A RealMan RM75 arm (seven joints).
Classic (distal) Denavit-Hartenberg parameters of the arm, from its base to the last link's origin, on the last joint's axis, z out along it. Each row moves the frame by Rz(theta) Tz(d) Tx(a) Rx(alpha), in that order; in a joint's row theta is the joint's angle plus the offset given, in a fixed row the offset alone. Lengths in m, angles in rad.
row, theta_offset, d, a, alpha
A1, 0, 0.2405, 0, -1.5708
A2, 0, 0, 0, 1.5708
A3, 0, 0.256, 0, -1.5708
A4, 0, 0, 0, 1.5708
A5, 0, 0.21, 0, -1.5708
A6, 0, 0, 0, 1.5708
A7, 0, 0.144, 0, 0
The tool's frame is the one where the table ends.
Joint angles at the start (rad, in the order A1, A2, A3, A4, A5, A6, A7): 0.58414, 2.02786, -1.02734, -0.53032, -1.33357, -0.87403, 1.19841
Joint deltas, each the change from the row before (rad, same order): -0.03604, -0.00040, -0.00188, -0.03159, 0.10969, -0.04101, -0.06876; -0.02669, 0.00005, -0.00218, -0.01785, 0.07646, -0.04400, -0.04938; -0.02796, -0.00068, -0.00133, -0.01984, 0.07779, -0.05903, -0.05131; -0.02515, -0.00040, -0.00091, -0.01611, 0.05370, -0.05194, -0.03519; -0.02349, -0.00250, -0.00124, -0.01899, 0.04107, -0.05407, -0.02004; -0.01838, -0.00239, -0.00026, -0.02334, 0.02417, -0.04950, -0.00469; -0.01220, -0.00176, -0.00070, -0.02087, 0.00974, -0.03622, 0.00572; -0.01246, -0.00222, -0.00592, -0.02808, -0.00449, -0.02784, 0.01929; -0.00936, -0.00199, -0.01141, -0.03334, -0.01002, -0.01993, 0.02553
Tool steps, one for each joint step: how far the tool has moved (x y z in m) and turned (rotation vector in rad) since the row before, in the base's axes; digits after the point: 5 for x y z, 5 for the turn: -0.00173, -0.00375, 0.01455, 0.07430, 0.04455, 0.04344; -0.00153, -0.00498, 0.00948, 0.04863, 0.03332, 0.03957; -0.00294, -0.00643, 0.01107, 0.05369, 0.03404, 0.05347; -0.00142, -0.00694, 0.00848, 0.03993, 0.02419, 0.04314; -0.00220, -0.00715, 0.00865, 0.03143, 0.02214, 0.04566; -0.00396, -0.00618, 0.00767, 0.02011, 0.01730, 0.04682; -0.00398, -0.00452, 0.00510, 0.00711, 0.01110, 0.03714; -0.00451, -0.00420, 0.00337, -0.00783, 0.00298, 0.03398; -0.00632, -0.00304, 0.00200, -0.01596, -0.00239, 0.03420
